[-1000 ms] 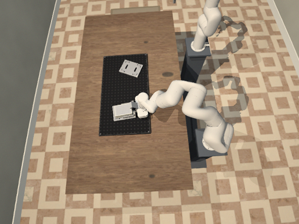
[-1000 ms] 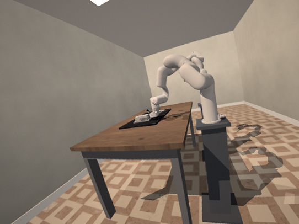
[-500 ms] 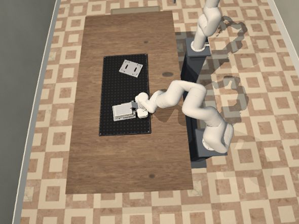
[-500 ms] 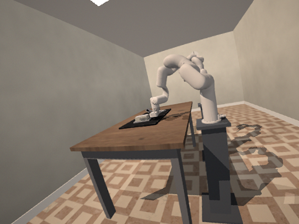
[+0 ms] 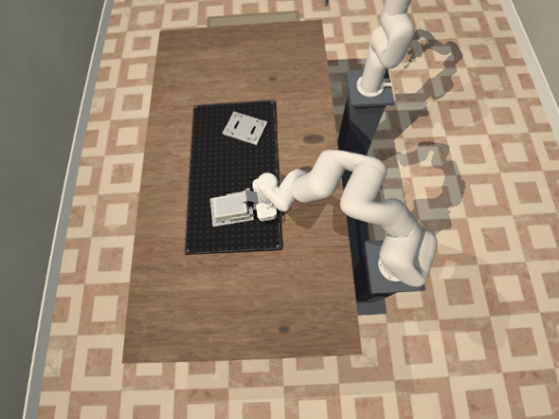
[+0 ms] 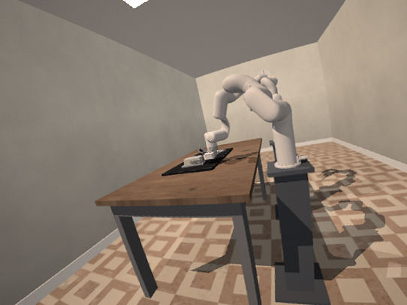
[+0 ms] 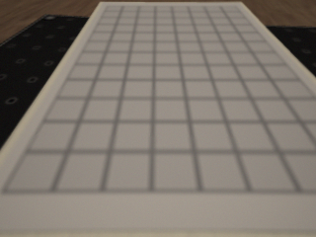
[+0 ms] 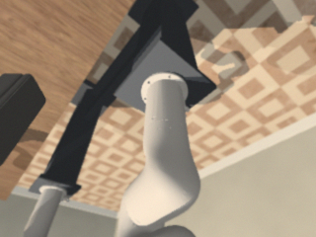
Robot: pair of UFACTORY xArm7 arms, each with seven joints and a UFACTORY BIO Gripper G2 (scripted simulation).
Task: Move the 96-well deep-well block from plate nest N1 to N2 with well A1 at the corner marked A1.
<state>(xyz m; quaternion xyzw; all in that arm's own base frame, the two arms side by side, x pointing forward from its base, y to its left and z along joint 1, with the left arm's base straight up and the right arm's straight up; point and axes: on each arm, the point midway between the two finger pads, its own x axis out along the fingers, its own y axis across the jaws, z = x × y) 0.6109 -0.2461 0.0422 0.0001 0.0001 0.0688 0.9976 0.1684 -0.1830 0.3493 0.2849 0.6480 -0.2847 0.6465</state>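
Observation:
My left gripper is now 20 mm above the nest N1 and 10 mm short of it. Round my left hand: nest N2: 380 mm to the right, 30 mm behind, 20 mm below; white deep-well block: 10 mm ahead.

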